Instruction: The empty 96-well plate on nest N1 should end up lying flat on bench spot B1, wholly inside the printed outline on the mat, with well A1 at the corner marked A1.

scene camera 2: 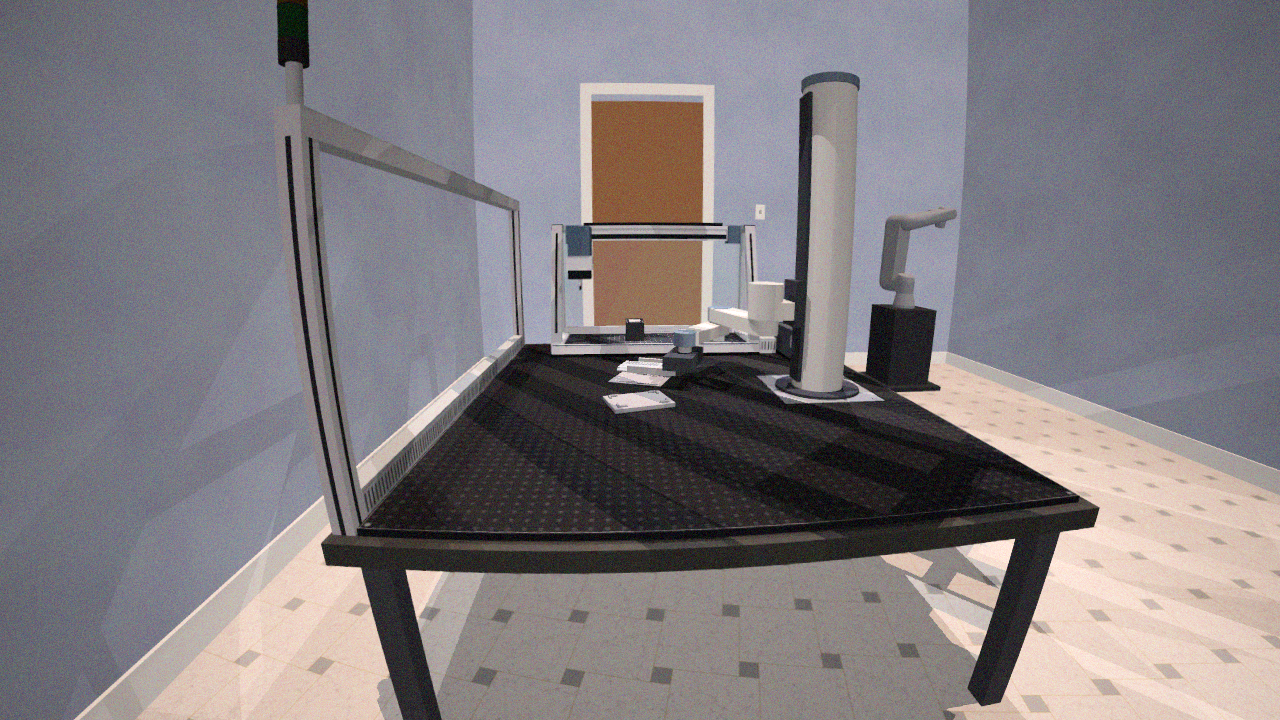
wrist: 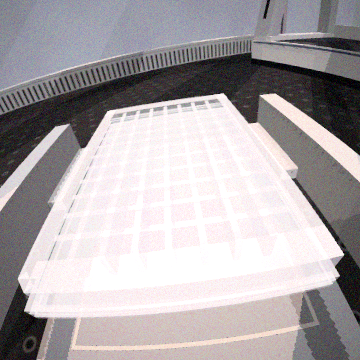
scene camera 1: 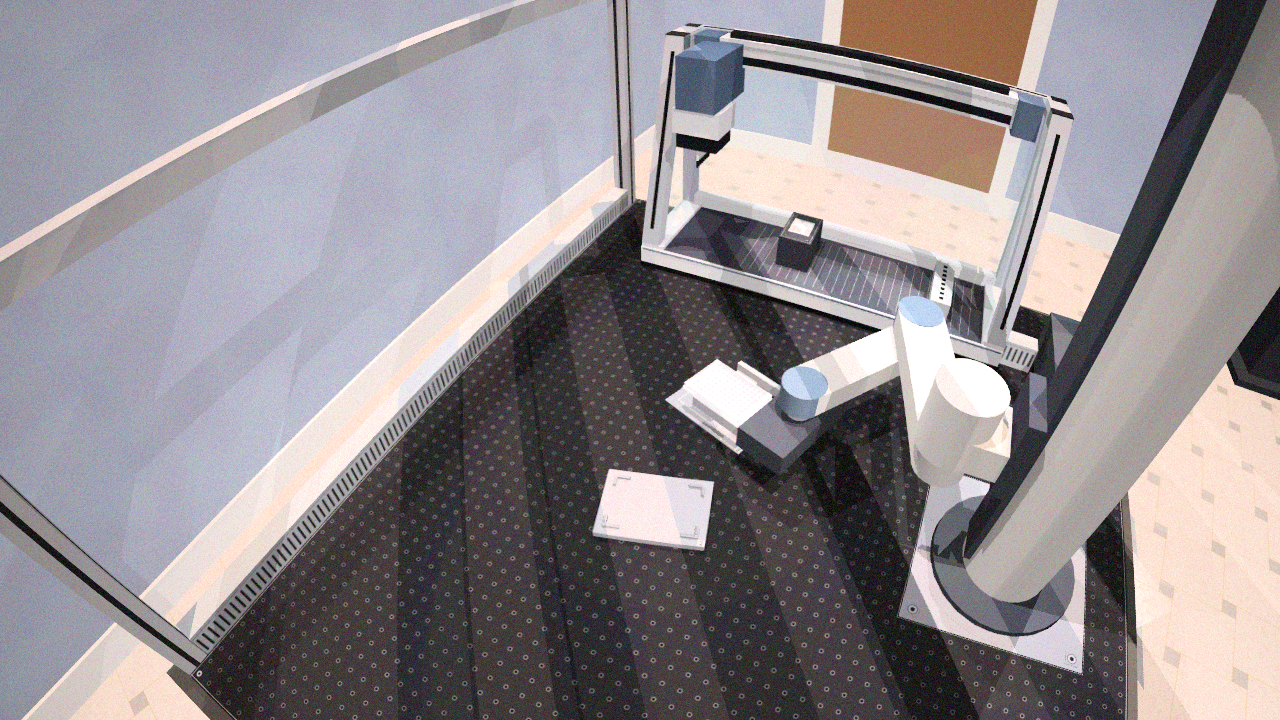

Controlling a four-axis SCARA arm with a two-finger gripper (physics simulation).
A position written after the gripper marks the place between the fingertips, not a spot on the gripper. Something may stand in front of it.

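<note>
A plate [scene camera 1: 736, 396], visible in the wrist view as well, the plate [wrist: 173, 206], touches nothing else but the gripper that carries it. The gripper [scene camera 1: 717, 382], [scene camera 2: 633, 364], [wrist: 165, 124] is visible from these cameras.
</note>
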